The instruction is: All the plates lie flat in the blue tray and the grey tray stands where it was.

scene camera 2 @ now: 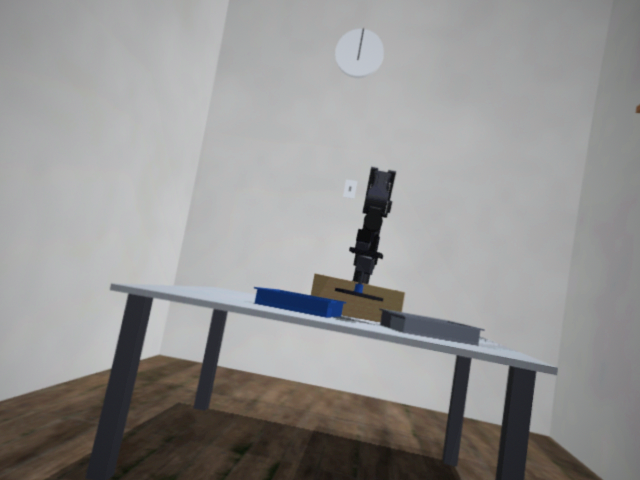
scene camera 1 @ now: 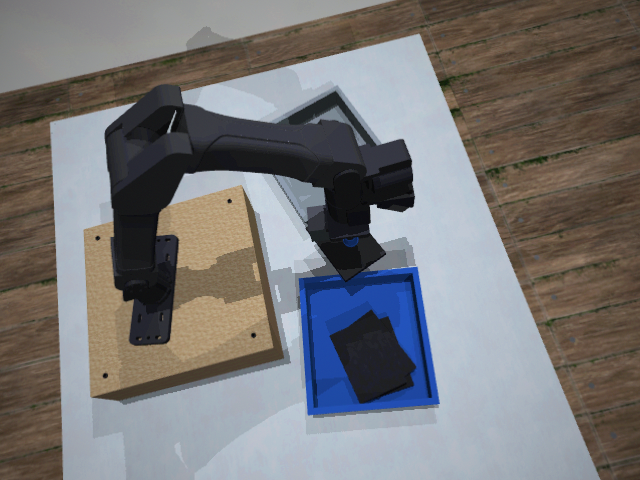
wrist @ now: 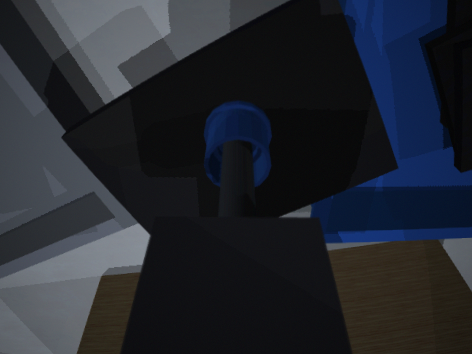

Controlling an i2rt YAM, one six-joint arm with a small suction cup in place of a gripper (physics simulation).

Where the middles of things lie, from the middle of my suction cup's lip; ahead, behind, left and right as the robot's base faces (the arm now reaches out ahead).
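Labels:
From my suction cup, you'd find the blue tray (scene camera 1: pixel 328 304) 2 cm ahead, 18 cm to the right and 7 cm below. There's a grey tray (scene camera 2: pixel 407 323) too, 5 cm behind my suction cup, 22 cm to the left of it and 7 cm below it. Going by their middles, the blue tray is the nearest to my suction cup of the things named here.

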